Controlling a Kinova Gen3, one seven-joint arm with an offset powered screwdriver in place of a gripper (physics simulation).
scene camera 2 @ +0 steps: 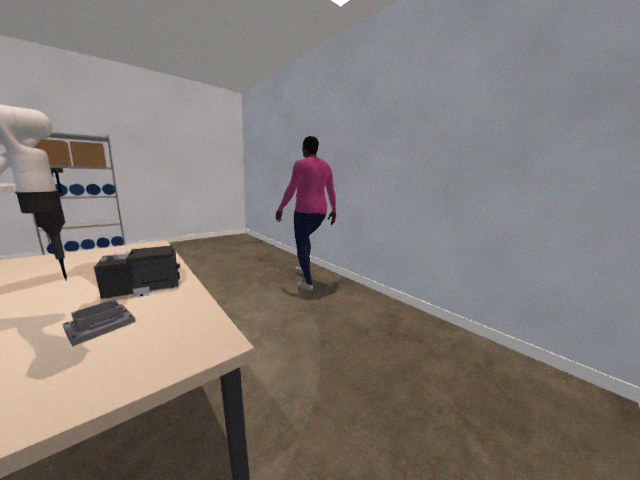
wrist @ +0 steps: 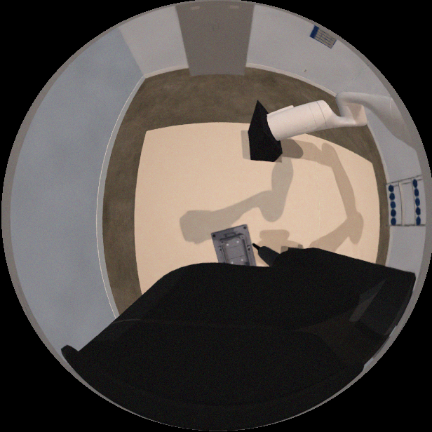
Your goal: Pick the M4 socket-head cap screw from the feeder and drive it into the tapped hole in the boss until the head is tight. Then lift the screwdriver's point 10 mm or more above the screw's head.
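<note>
The black screwdriver [scene camera 2: 57,242] [wrist: 267,254] points down over the table, its slim tip above the table top. In scene camera 2 the tip is left of the feeder and behind the grey part; in the wrist view it is just right of the part. Whether a screw sits on the tip is too small to tell. The black feeder [scene camera 2: 154,268] stands on the table; it cannot be made out in the wrist view, where the tool body covers much. The grey part [scene camera 2: 99,321] [wrist: 233,246] lies flat. Its small round boss [wrist: 248,246] shows on the side near the tip.
The wooden table [scene camera 2: 170,351] [wrist: 170,165] has its near right corner in scene camera 2. The white arm's base section [wrist: 300,120] rises from a black block [wrist: 262,142]. A person [scene camera 2: 311,186] in pink stands on the floor beyond the table. A shelf rack [scene camera 2: 116,206] stands behind.
</note>
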